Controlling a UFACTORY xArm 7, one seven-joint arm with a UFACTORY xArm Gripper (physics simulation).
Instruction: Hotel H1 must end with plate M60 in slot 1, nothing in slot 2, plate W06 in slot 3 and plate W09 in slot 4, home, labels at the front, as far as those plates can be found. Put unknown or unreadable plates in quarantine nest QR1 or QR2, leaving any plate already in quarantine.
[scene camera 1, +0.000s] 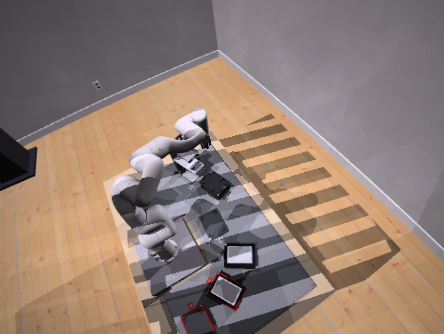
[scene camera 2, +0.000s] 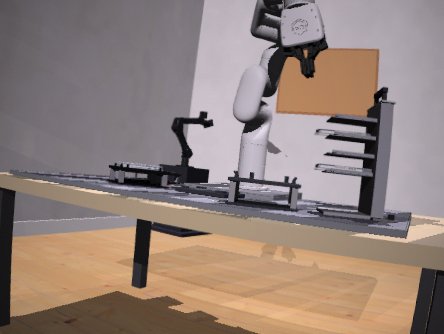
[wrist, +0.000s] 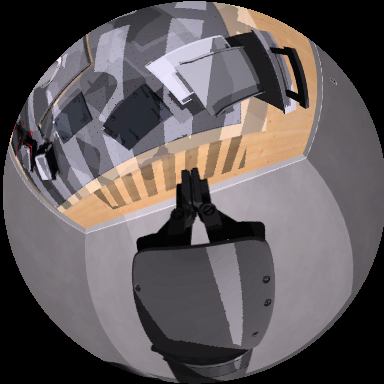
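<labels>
The gripper (wrist: 191, 177) is 0.13 m from the lens; a dark nest marked N6 (wrist: 75, 114) is 0.47 m from the lens.
</labels>
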